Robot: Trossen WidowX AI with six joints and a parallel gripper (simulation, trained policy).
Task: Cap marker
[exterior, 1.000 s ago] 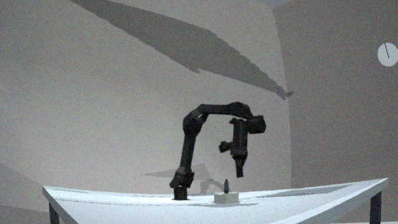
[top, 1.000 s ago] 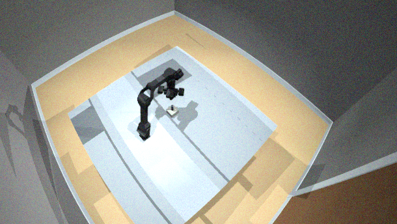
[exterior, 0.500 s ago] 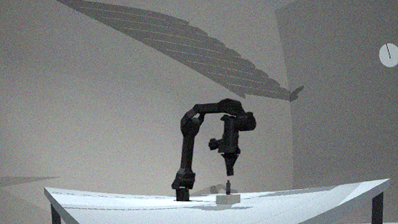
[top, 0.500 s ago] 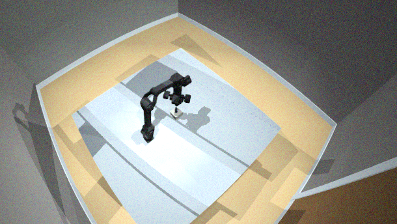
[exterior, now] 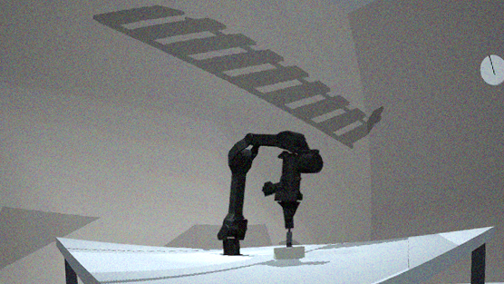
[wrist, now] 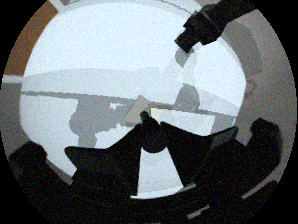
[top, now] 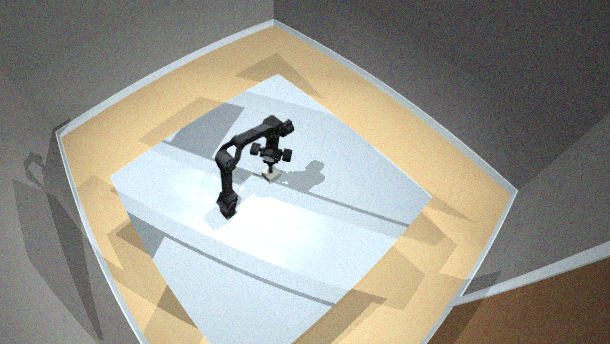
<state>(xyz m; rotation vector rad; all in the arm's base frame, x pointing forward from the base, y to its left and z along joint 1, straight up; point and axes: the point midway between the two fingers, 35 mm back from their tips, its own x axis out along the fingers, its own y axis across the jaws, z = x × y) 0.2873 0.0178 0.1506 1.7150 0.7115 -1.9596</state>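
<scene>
My gripper tip is 20 mm above the marker tip. Round my gripper tip: pale holder block (100 mm below); dark cap (10 mm above).
</scene>
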